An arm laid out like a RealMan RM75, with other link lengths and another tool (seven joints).
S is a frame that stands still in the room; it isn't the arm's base.
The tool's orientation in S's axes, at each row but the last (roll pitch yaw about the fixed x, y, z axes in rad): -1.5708, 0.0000, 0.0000; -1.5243, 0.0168, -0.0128; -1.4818, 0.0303, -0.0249; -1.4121, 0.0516, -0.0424
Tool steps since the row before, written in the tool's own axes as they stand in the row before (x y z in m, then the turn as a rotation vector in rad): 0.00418, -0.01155, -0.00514, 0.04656, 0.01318, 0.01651; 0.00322, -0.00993, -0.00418, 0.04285, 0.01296, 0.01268; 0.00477, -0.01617, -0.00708, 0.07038, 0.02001, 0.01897; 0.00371, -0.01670, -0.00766, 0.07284, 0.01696, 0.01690
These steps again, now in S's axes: 0.00418, -0.00514, 0.01155, 0.04656, 0.01651, -0.01318; 0.00332, -0.00468, 0.00967, 0.04280, 0.01272, -0.01307; 0.00502, -0.00862, 0.01533, 0.07029, 0.01893, -0.02037; 0.00406, -0.01038, 0.01507, 0.07277, 0.01630, -0.01781
